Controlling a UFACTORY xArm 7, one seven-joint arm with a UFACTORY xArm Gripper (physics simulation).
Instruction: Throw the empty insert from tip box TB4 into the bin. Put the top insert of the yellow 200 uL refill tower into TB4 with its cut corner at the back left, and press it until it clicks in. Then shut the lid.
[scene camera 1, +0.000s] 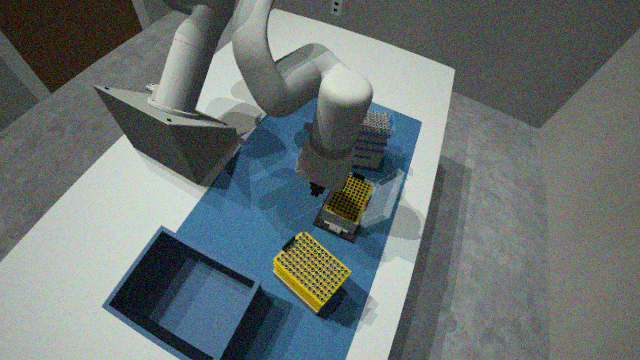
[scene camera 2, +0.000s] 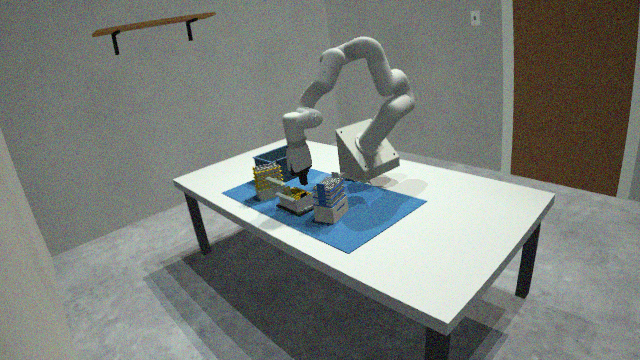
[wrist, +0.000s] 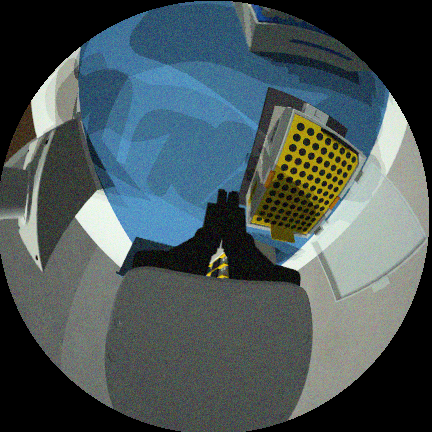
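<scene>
My gripper (scene camera 1: 316, 192) (scene camera 2: 304, 181) (wrist: 225, 202) is shut and empty, its fingertips together. It hangs above the mat, beside tip box TB4 on the side toward the arm's base. TB4 (scene camera 1: 342, 222) (scene camera 2: 298, 204) has its clear lid (scene camera 1: 384, 197) (wrist: 375, 237) swung open on the far side from the gripper. A yellow insert (scene camera 1: 351, 196) (wrist: 312, 175) with dark, empty holes lies in the box. The yellow refill tower (scene camera 1: 312, 270) (scene camera 2: 267, 181) (wrist: 218, 268) stands apart from TB4, near the bin; the gripper hides most of it in the wrist view.
The blue bin (scene camera 1: 132, 266) (scene camera 2: 270, 155) stands at the yellow tower's side, partly hidden behind the arm in scene camera 2. A blue-and-grey refill tower (scene camera 1: 371, 145) (scene camera 2: 331, 198) (wrist: 300, 44) stands on TB4's other side. The arm's wedge-shaped base (scene camera 1: 175, 145) (scene camera 2: 367, 155) stands on the white table.
</scene>
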